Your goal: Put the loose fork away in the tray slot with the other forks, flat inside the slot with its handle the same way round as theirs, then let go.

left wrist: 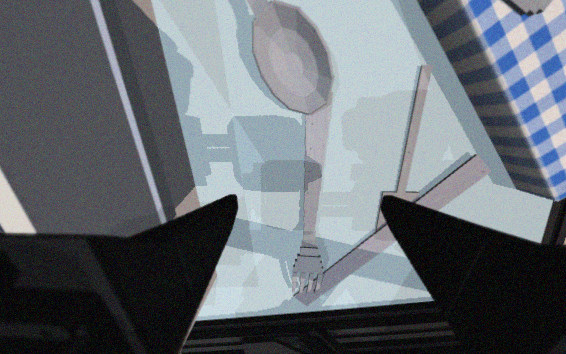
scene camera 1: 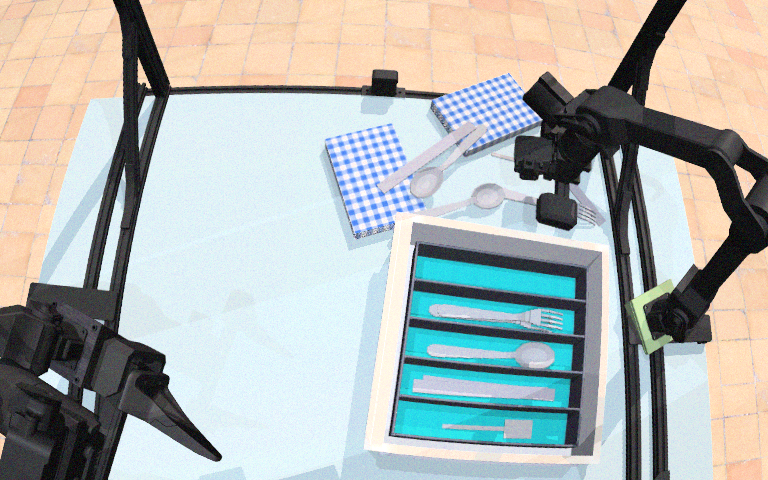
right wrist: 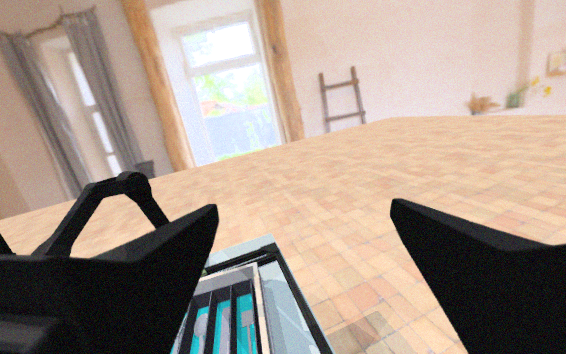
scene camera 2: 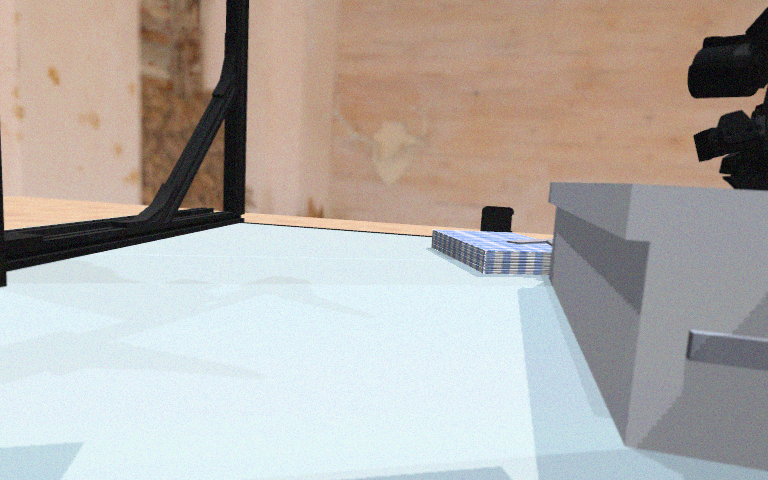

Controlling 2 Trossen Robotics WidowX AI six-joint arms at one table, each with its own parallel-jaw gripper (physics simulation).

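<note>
The loose fork (scene camera 1: 587, 214) (left wrist: 312, 215) lies on the table behind the tray, handle left and tines right in scene camera 1. Its handle end meets a loose spoon's bowl (scene camera 1: 488, 195) (left wrist: 292, 60); its tines lie over a knife's end. The tray (scene camera 1: 387, 339) (scene camera 2: 696, 254) (right wrist: 258, 295) holds forks (scene camera 1: 481, 313) in its second slot from the top, handles left. My left gripper (scene camera 1: 556, 210) (left wrist: 308, 201) is open and empty above the loose fork, its fingertips either side of the handle in the left wrist view. My right gripper (right wrist: 304, 209) is open and empty, left of the tray.
The knife (left wrist: 360, 250) and a small spatula (scene camera 1: 502, 156) (left wrist: 412, 135) lie beside the loose fork. Two checked napkin stacks (scene camera 1: 362, 158) (scene camera 1: 487, 101) stand behind the tray, with another knife (scene camera 1: 424, 158) and spoon (scene camera 1: 425, 182) across them. Black frame rails edge the table.
</note>
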